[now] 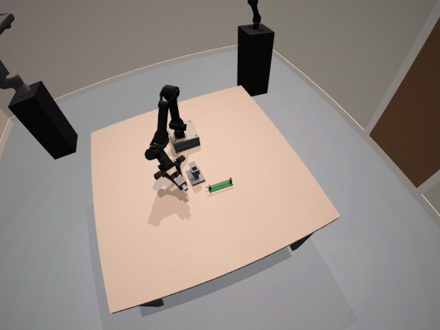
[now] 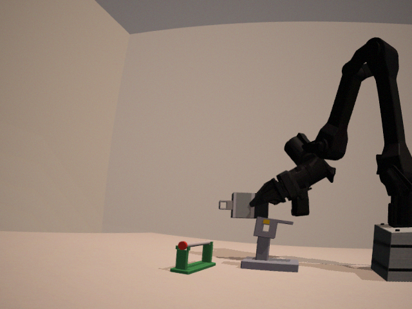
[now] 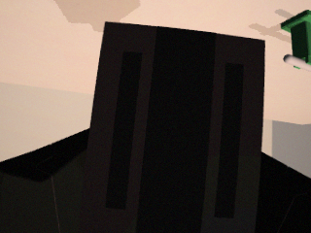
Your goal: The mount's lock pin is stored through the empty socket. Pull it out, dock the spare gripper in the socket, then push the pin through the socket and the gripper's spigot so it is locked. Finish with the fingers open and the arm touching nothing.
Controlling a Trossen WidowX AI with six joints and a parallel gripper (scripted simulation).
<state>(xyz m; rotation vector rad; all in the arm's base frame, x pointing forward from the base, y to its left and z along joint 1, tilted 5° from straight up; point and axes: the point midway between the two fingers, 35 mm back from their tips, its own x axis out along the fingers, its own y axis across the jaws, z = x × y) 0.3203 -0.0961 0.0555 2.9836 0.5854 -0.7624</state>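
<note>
My gripper tip is now 70 mm past the socket, 100 mm to the right of it and 70 mm above it. Round my gripper tip: spare gripper (10 mm ahead); cradle (40 mm ahead, 210 mm to the left, 100 mm below).
</note>
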